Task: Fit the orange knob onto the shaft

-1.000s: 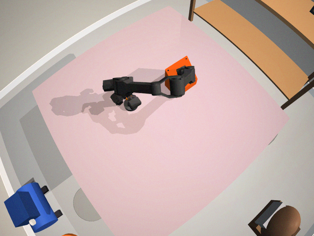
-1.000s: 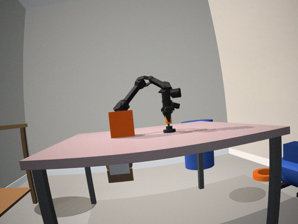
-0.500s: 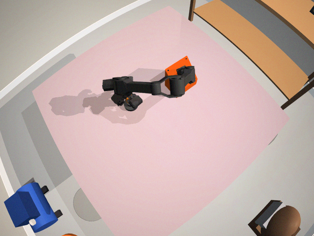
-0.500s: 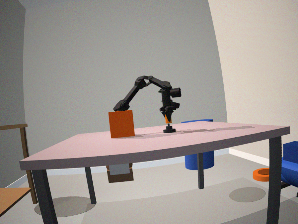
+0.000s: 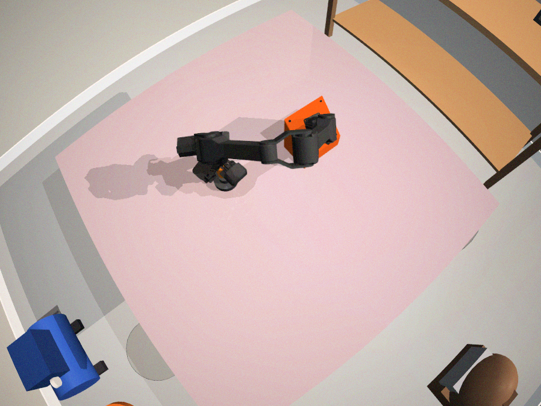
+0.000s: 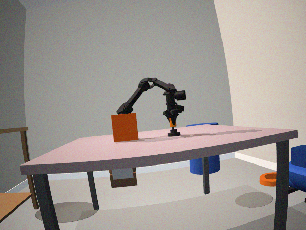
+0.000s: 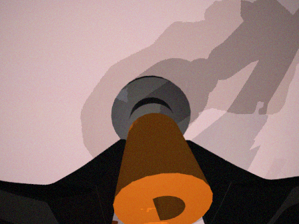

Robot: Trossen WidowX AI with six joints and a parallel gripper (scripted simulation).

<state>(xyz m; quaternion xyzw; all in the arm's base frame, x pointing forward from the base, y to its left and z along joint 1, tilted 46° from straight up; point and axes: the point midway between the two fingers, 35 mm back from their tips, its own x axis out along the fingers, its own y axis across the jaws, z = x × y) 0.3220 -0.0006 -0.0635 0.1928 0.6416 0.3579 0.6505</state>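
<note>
The orange knob lies 2 cm above my gripper tip. From my gripper tip the other things lie so: pedestal 4 cm below.
</note>
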